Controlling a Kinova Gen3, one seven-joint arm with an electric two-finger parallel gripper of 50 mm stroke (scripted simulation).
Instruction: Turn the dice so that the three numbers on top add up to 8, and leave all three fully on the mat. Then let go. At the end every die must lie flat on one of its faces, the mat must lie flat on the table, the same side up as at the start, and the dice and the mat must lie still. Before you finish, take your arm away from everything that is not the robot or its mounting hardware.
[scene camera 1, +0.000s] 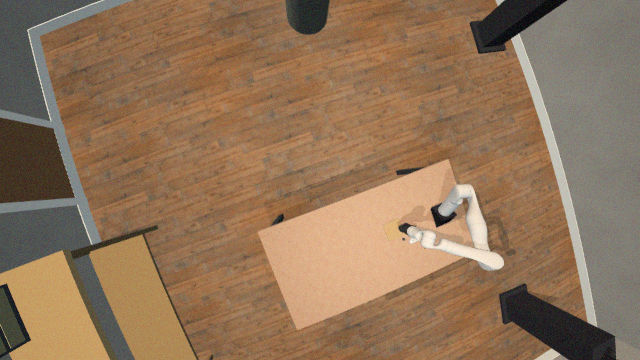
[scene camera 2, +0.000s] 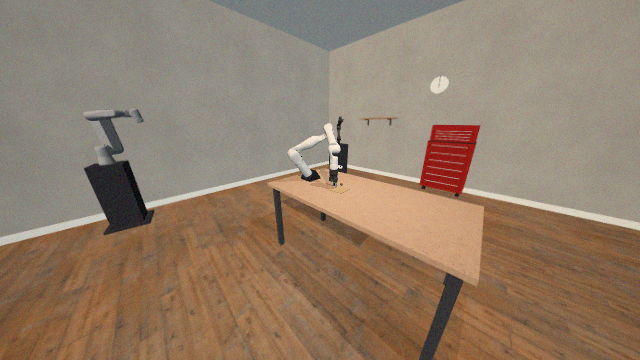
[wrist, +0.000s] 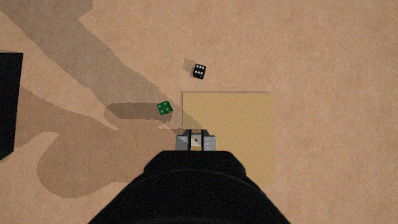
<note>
In view: my gripper (wrist: 196, 136) and a tan mat (wrist: 243, 123).
</note>
